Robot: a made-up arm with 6 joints.
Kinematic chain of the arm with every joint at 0, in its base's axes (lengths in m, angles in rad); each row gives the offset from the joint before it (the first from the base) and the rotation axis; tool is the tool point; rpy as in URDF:
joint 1: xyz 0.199 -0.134 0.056 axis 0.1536 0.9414 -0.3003
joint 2: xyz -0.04 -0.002 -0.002 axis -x
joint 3: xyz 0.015 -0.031 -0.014 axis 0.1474 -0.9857 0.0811
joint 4: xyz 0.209 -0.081 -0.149 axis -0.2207 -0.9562 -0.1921
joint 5: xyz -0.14 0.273 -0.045 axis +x
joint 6: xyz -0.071 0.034 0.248 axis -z
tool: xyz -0.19 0.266 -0.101 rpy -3.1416 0 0
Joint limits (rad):
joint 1: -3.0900..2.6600
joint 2: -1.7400..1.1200
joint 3: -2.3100..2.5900
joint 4: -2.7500..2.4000
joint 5: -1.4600..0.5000
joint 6: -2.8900..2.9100
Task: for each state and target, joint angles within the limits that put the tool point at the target. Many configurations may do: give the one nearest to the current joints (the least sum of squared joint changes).
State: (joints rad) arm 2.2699 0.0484 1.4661 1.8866 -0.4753 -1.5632
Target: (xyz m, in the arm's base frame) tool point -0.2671 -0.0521 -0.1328
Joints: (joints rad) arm 2.3870 0.4977 0.9622 1.6576 -0.0849 -2.0504
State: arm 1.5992 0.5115 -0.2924 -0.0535 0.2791 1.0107
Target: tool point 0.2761 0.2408 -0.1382
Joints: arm 1.5749 0.3612 -0.2233 -0.1363 0.3936 0.9998
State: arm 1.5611 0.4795 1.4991 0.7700 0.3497 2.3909
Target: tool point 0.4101 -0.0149 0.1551
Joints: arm 1.2918 0.5649 1.7254 0.9045 0.2598 2.4500
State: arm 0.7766 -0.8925 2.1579 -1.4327 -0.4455 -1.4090
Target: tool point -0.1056 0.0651 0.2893
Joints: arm 1.1186 -1.0014 2.0532 -1.0191 -0.4923 -1.3897
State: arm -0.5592 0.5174 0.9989 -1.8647 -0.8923 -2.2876
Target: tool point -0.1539 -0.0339 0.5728
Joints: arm -0.6611 0.2664 1.2418 -2.0940 -0.9943 -1.9460
